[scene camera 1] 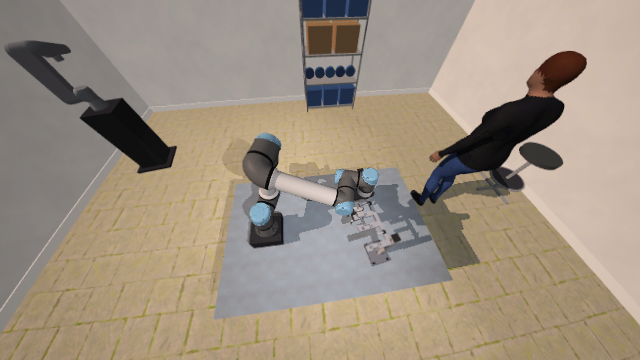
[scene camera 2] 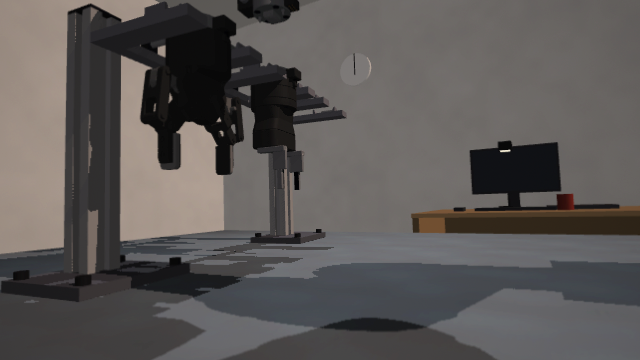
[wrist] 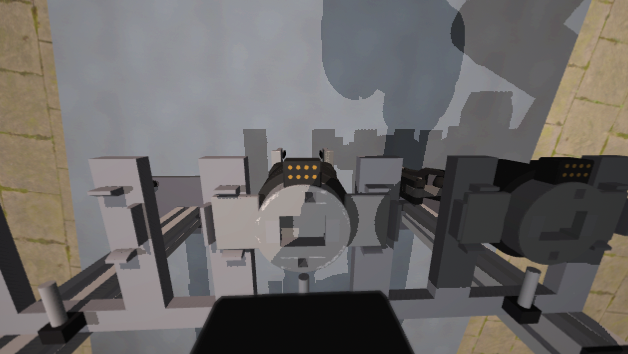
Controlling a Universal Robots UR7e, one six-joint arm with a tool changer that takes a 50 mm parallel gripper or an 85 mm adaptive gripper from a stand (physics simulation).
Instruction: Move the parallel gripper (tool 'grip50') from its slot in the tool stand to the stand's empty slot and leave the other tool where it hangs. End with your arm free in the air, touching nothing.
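Seen in the pictures: hand at its tool point: [scene camera 2: 272, 14]; arm's base at its link origin: [scene camera 1: 267, 226].
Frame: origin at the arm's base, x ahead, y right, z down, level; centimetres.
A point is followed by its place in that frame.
Observation:
The parallel gripper [scene camera 2: 288, 185] [wrist: 302, 154] hangs in the middle slot of the tool stand [scene camera 1: 375, 255] @[x 64.9, y 35.1, z 8.3 cm] [scene camera 2: 92, 150] @[x 66.5, y -14.1, z -5.2 cm] [wrist: 190, 315] @[x 65.2, y 19.5, z -18.6 cm], its two fingers apart and nothing between them. Its round coupling plate is bare on top. My arm's bare tool flange [scene camera 2: 271, 11] @[x 56.3, y 9.1, z -30.2 cm] is above it, apart from it, with no tool on; a black part of my arm [wrist: 302, 325] shows at the bottom of the wrist view. The adaptive gripper [scene camera 2: 200, 75] [wrist: 545, 202] hangs in the slot at the right in the wrist view. The left slot, beside a prong [wrist: 112, 172] @[x 53.4, y 23.1, z -18.6 cm], holds no tool.
Upright pins [wrist: 54, 305] @[x 62.8, y 28.1, z -19.7 cm] [wrist: 529, 287] @[x 62.6, y -7.3, z -19.8 cm] stand on the stand's rear bar. My arm [scene camera 1: 305, 189] @[x 27.0, y 12.7, z -54.8 cm] reaches over the grey mat [scene camera 1: 280, 285] @[x 2.1, y 35.2, z 9.5 cm]. A person [scene camera 1: 520, 125] stands beyond the mat's right edge, near a stool [scene camera 1: 540, 156]. A desk [scene camera 2: 500, 214] with a monitor stands at the back.

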